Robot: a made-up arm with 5 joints. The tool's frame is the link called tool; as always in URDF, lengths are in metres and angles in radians. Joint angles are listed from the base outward.
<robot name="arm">
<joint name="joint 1" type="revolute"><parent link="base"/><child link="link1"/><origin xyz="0.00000 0.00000 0.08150"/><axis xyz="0 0 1"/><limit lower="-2.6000" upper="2.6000"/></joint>
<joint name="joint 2" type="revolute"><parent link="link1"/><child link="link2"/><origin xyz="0.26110 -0.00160 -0.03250"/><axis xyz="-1 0 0"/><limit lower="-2.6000" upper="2.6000"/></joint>
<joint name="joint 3" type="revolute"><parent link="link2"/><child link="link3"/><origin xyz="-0.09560 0.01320 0.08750"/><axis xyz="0 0 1"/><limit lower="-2.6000" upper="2.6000"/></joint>
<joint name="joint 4" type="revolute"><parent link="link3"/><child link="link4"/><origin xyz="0.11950 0.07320 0.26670"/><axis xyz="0 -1 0"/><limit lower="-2.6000" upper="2.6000"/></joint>
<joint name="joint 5" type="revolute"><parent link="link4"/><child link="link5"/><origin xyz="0.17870 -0.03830 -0.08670"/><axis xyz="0 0 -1"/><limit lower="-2.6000" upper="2.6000"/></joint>
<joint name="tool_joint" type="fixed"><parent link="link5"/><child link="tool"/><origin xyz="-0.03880 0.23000 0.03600"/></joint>
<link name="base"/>
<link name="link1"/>
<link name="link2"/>
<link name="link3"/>
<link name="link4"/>
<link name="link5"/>
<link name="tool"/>
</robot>
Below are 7 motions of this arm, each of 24 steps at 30 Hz.
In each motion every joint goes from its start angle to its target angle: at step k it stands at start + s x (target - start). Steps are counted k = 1, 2, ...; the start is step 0. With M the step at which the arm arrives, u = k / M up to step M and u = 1 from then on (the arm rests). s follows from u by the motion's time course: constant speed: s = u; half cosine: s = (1 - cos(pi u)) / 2; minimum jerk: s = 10 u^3 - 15 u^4 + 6 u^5.
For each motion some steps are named. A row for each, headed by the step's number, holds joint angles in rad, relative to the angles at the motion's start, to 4 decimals.
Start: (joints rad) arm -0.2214 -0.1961 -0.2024 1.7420 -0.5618
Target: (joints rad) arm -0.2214 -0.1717 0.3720 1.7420 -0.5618
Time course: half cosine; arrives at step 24
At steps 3, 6, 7, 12, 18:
3: 0.0000 0.0009 0.0219 0.0000 0.0000
6: 0.0000 0.0036 0.0841 0.0000 0.0000
7: 0.0000 0.0048 0.1124 0.0000 0.0000
12: 0.0000 0.0122 0.2872 0.0000 0.0000
18: 0.0000 0.0208 0.4903 0.0000 0.0000

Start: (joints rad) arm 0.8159 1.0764 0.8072 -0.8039 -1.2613
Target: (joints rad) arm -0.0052 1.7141 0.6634 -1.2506 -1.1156
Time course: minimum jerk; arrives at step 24
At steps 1, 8, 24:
1: -0.0006 0.0004 -0.0001 -0.0003 0.0001
8: -0.1723 0.1338 -0.0302 -0.0938 0.0306
24: -0.8211 0.6377 -0.1438 -0.4467 0.1457

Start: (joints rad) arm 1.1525 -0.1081 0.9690 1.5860 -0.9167
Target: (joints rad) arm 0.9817 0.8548 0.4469 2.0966 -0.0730
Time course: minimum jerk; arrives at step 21
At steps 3, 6, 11, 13, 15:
3: -0.0040 0.0224 -0.0121 0.0119 0.0196
6: -0.0247 0.1393 -0.0755 0.0739 0.1221
11: -0.0930 0.5244 -0.2843 0.2781 0.4595
13: -0.1221 0.6884 -0.3733 0.3650 0.6032
15: -0.1461 0.8236 -0.4466 0.4367 0.7216

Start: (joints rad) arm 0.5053 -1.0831 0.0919 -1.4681 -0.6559
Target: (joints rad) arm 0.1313 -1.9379 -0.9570 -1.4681 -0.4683
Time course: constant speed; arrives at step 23
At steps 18, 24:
18: -0.2927 -0.6690 -0.8209 0.0000 0.1468
24: -0.3740 -0.8548 -1.0489 0.0000 0.1876

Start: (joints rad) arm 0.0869 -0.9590 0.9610 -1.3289 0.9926
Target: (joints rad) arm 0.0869 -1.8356 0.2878 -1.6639 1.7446
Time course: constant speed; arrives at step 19
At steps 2, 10, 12, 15, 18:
2: 0.0000 -0.0923 -0.0709 -0.0353 0.0792
10: 0.0000 -0.4614 -0.3543 -0.1763 0.3958
12: 0.0000 -0.5536 -0.4252 -0.2116 0.4749
15: 0.0000 -0.6921 -0.5315 -0.2645 0.5937
18: 0.0000 -0.8305 -0.6378 -0.3174 0.7124

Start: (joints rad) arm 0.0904 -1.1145 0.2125 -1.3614 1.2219
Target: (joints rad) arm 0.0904 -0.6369 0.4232 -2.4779 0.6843
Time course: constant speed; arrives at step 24
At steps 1, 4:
1: 0.0000 0.0199 0.0088 -0.0465 -0.0224
4: 0.0000 0.0796 0.0351 -0.1861 -0.0896

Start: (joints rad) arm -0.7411 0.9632 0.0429 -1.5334 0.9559
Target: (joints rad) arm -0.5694 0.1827 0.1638 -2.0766 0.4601
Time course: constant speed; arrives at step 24
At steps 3, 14, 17, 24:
3: 0.0215 -0.0976 0.0151 -0.0679 -0.0620
14: 0.1002 -0.4553 0.0705 -0.3169 -0.2892
17: 0.1216 -0.5529 0.0856 -0.3848 -0.3512
24: 0.1717 -0.7805 0.1209 -0.5432 -0.4958

